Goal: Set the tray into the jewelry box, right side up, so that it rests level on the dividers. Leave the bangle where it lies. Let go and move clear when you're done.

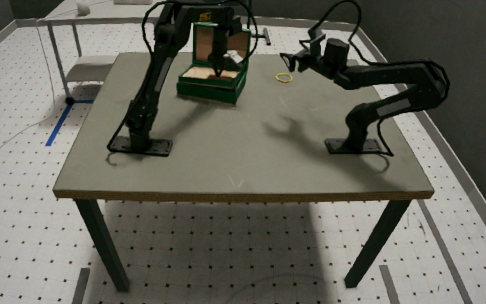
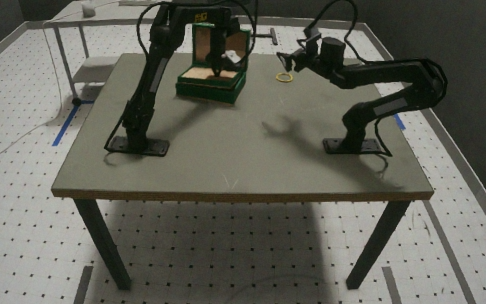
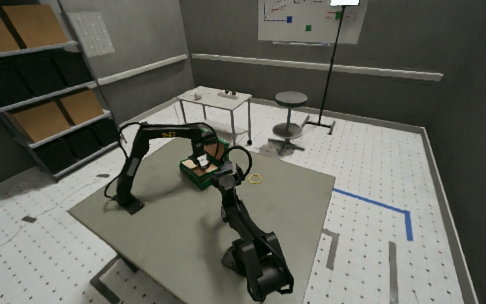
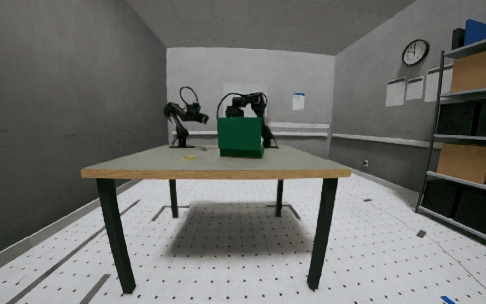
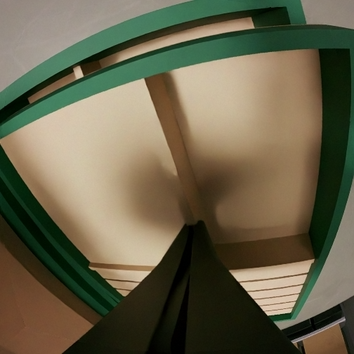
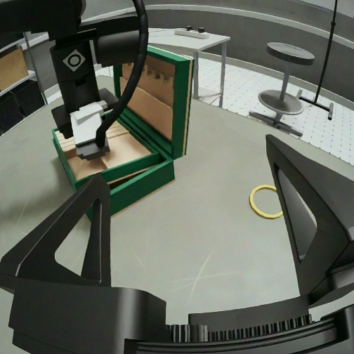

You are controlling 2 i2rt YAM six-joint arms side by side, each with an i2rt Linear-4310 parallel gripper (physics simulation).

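Seen in the pictures: left gripper, fingertip midpoint: [image 1: 218, 76] [image 2: 216, 76]; right gripper, fingertip midpoint: [image 1: 289, 47] [image 2: 287, 47] [image 4: 202, 116]; left arm's base at its link origin: [image 1: 141, 146] [image 2: 139, 146] [image 3: 128, 201] [image 4: 266, 147]; right arm's base at its link origin: [image 1: 353, 147] [image 2: 351, 146] [image 4: 182, 147].
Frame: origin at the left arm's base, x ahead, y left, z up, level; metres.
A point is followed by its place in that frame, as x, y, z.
Observation:
The green-rimmed beige tray [image 1: 200, 73] {0.385, -0.133, 0.070} [image 2: 200, 73] {0.390, -0.136, 0.069} [image 5: 100, 135] [image 6: 125, 142] is right side up, at the top of the open green jewelry box [image 1: 205, 93] {0.302, -0.167, 0.031} [image 2: 205, 92] {0.300, -0.172, 0.038} [image 3: 202, 184] {0.292, -0.286, 0.049} [image 4: 240, 132] {0.513, -0.191, 0.146} [image 6: 142, 187]. A dark gap shows between the tray's rim and the box's front wall; whether the tray touches the dividers is hidden. My left gripper [image 1: 218, 75] {0.365, -0.206, 0.074} [image 2: 217, 75] {0.365, -0.206, 0.074} [image 5: 196, 230] is shut on the tray's middle divider. My right gripper [image 1: 287, 61] [image 2: 284, 61] [image 6: 179, 162] is open and empty, above the table right of the box. The yellow bangle [image 1: 284, 82] {0.492, -0.479, 0.001} [image 2: 284, 81] {0.492, -0.479, 0.004} [image 4: 188, 158] {0.561, -0.464, 0.002} lies flat on the table.
The box's lid [image 6: 183, 105] stands upright at its back, close to my left gripper. The table [image 1: 240, 165] {-0.042, -0.331, 0.000} [image 3: 170, 250] {-0.035, -0.412, 0.000} carries both arm bases. A white side table [image 3: 220, 100] and a round stool [image 3: 291, 98] stand beyond it.

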